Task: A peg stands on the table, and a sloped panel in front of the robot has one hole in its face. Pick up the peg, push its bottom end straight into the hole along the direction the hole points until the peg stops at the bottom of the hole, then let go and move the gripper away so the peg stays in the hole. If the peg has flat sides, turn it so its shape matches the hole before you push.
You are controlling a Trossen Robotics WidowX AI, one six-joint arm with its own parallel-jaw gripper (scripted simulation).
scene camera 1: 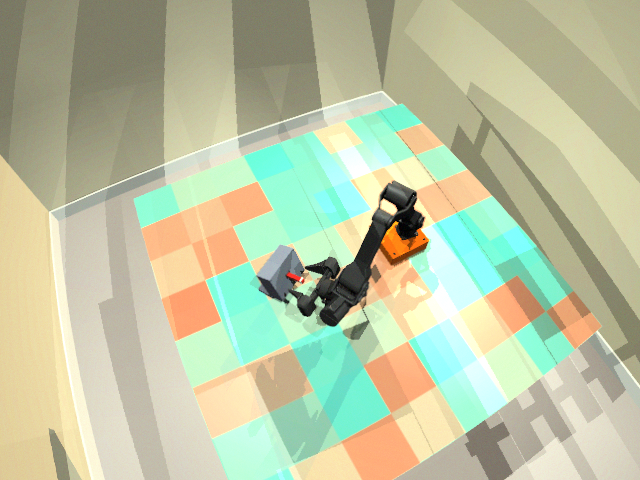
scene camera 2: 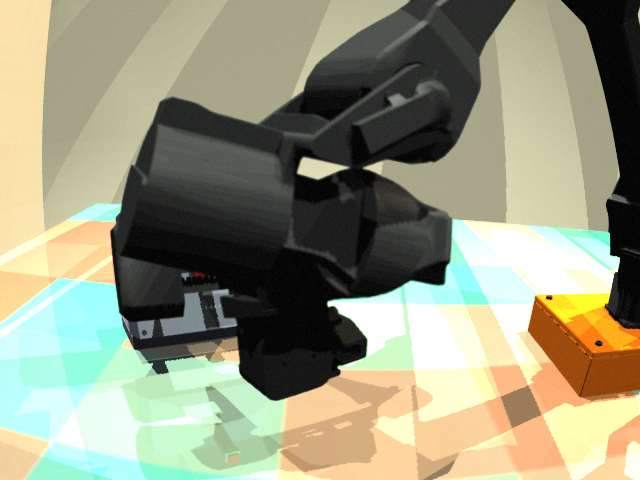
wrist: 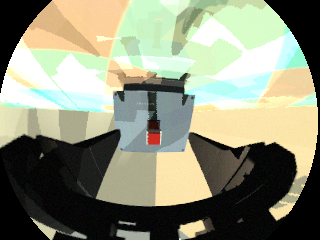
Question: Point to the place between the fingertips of my gripper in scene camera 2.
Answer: At 210, 267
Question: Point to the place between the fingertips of my gripper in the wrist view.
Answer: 155, 134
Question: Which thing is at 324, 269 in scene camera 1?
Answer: My gripper.
